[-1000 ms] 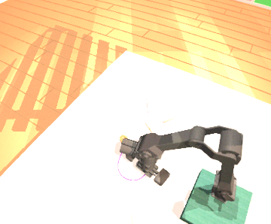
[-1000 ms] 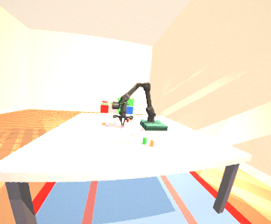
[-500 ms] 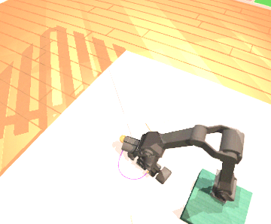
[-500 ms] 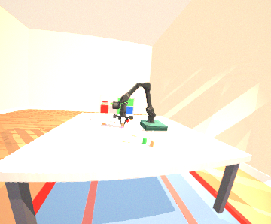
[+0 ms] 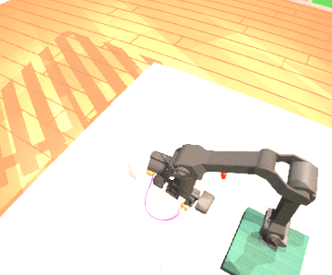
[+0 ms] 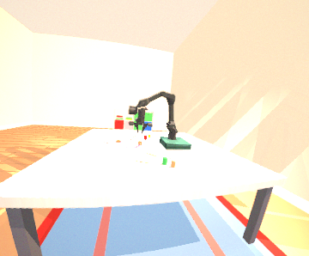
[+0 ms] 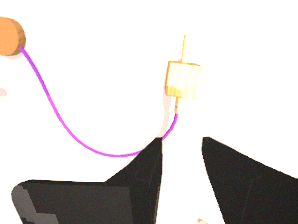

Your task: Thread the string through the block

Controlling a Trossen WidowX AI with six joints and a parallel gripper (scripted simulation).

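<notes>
Now: gripper tip 1 cm past the wooden block, 3 cm to the left of it and 8 cm above it. Round my gripper tip: round wooden button: 18 cm ahead, 8 cm to the right, 8 cm below; red object: 7 cm behind, 21 cm to the right, 7 cm below; thin wooden stick: 1 cm behind, 1 cm to the right, 8 cm below.
</notes>
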